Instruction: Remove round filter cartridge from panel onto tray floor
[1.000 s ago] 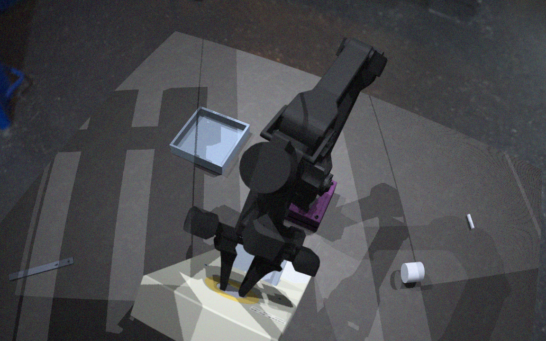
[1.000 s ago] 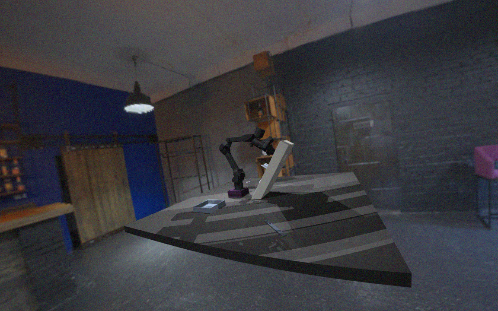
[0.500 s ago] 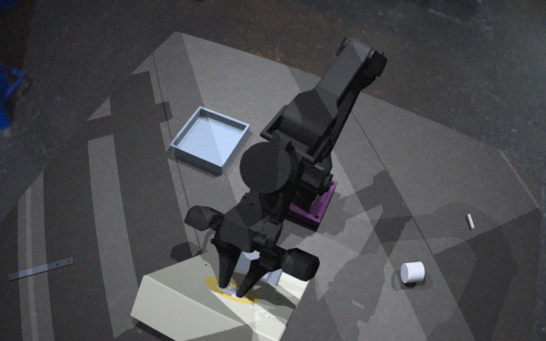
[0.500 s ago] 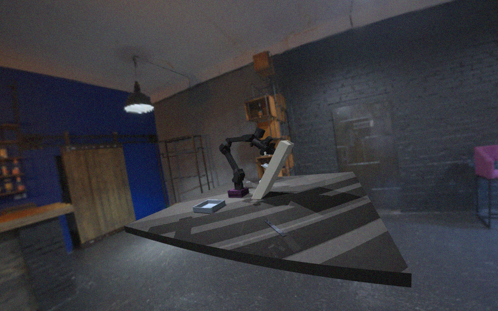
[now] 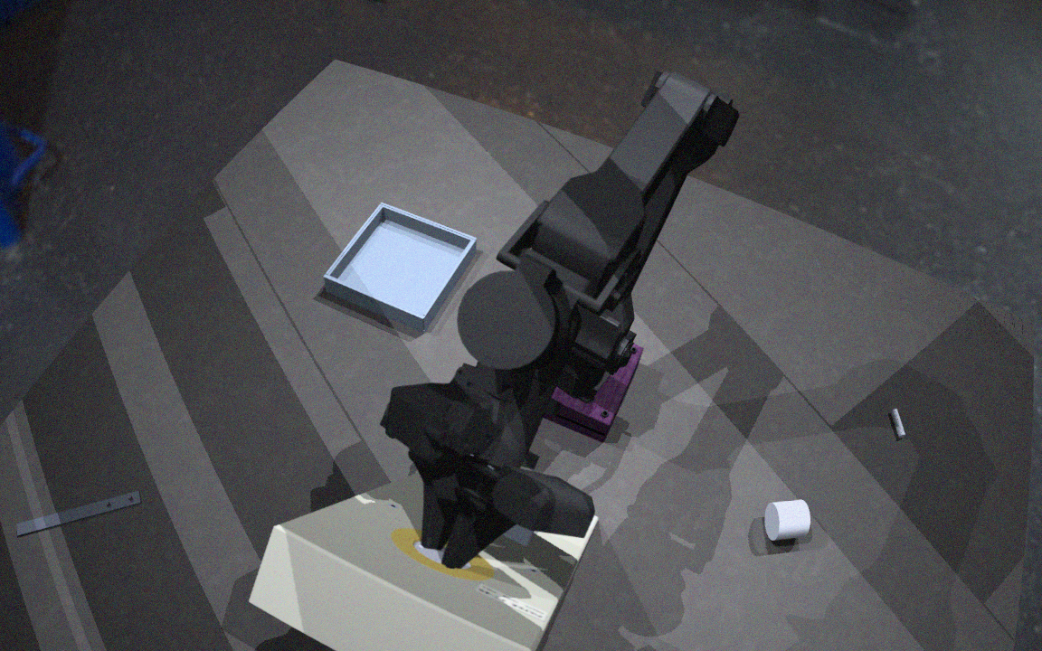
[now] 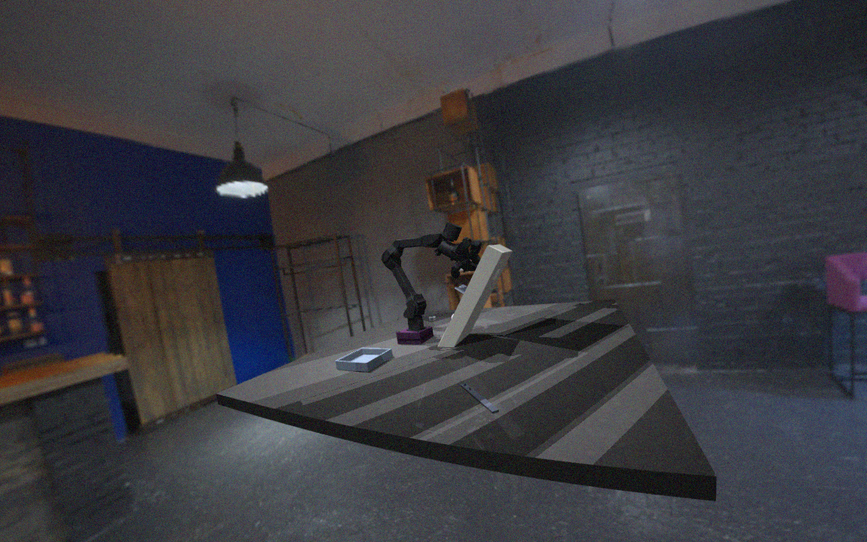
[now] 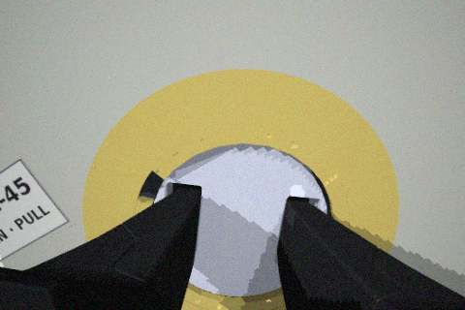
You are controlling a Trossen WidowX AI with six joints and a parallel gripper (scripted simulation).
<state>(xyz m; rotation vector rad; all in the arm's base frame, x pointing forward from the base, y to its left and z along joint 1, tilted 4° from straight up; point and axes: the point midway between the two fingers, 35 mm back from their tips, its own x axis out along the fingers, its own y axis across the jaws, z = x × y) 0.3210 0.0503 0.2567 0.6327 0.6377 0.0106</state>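
Now: the round filter cartridge 1 cm below my gripper tip and 1 cm ahead of it. Also, from my gripper tip: small white stick (57 cm behind, 31 cm to the left, 28 cm below); then light blue tray (36 cm to the right, 36 cm behind, 27 cm below).
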